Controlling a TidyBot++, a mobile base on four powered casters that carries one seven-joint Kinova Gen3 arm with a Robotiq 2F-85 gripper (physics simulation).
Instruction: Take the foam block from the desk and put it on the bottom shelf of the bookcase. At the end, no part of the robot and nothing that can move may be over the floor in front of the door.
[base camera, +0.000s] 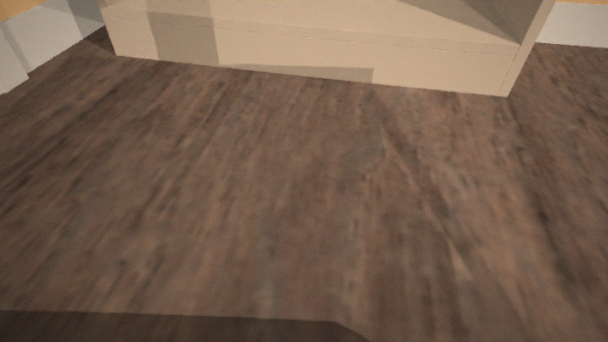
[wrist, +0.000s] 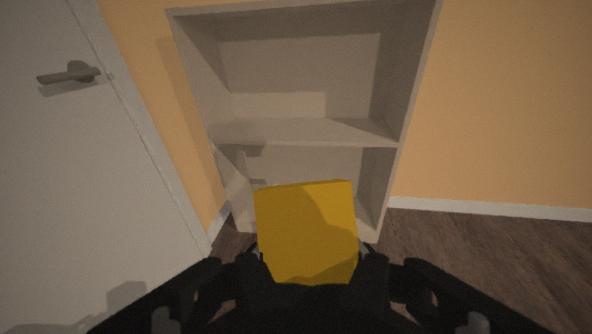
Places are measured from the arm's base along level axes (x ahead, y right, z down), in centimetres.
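Pixels of known places: gripper, between the fingertips: (wrist: 309, 248).
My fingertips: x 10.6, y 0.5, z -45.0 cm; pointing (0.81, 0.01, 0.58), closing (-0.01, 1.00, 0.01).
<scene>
Behind a point stands the place of what it marks.
A yellow foam block (wrist: 307, 230) @[x 9.1, y 0.4, z -49.0 cm] is held between the black fingers of my gripper (wrist: 309, 248) @[x 10.6, y 0.5, z -45.0 cm] in the wrist view. The gripper is shut on it. Beyond it stands a pale bookcase (wrist: 305, 144) (base camera: 310, 62) @[x 75.1, y 0.0, z 36.5 cm] with an upper compartment and a lower one. The block hides part of the lower compartment and most of the bottom shelf. In the base camera view the bookcase's base board and part of its bottom shelf (base camera: 300, 22) @[x 77.0, y -2.2, z 29.6 cm] show at the top. The white door (wrist: 65, 175) @[x 40.7, y -58.1, z -32.3 cm] with a lever handle (wrist: 70, 75) @[x 50.3, y -51.6, z -52.9 cm] is at the left in the wrist view.
Brown wooden floor (base camera: 300, 190) @[x 43.3, y -0.7, z 39.6 cm] (wrist: 480, 260) @[x 60.3, y 84.2, z 39.6 cm] lies in front of the bookcase and to its right. An orange wall (wrist: 505, 100) @[x 93.3, y 88.7, z -28.0 cm] with a white skirting board (wrist: 490, 207) @[x 89.2, y 107.6, z 33.6 cm] (base camera: 575, 25) @[x 95.8, y 61.4, z 35.1 cm] stands behind and to the right. A dark shadow edge crosses the floor at the bottom left of the base camera view.
</scene>
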